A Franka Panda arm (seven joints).
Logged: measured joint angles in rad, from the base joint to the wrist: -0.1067 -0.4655 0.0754 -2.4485 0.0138 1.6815 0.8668; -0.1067 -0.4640 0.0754 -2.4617 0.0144 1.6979 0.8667; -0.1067 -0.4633 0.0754 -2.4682 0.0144 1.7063 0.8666; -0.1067 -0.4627 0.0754 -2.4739 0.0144 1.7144 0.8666; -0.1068 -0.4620 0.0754 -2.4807 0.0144 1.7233 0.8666; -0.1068 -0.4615 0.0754 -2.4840 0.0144 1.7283 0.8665; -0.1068 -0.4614 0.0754 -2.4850 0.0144 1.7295 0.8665; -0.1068 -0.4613 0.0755 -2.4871 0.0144 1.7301 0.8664; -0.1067 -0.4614 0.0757 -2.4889 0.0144 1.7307 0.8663; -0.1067 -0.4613 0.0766 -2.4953 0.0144 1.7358 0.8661; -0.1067 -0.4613 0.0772 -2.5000 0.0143 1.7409 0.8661
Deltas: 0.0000 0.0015 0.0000 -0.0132 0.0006 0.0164 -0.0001; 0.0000 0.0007 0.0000 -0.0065 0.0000 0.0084 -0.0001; 0.0000 0.0006 0.0000 -0.0057 0.0000 0.0081 0.0000; -0.0001 0.0007 0.0000 -0.0068 0.0000 0.0089 0.0000; 0.0000 0.0005 0.0000 -0.0033 0.0000 0.0050 -0.0001; 0.0000 0.0001 0.0000 -0.0010 0.0000 0.0012 0.0000; 0.0000 0.0001 0.0001 -0.0021 0.0000 0.0006 -0.0001; 0.0001 -0.0001 0.0002 -0.0018 0.0000 0.0006 -0.0001; 0.0000 0.0001 0.0009 -0.0064 0.0000 0.0051 -0.0002; 0.0000 0.0000 0.0006 -0.0047 -0.0001 0.0051 0.0000
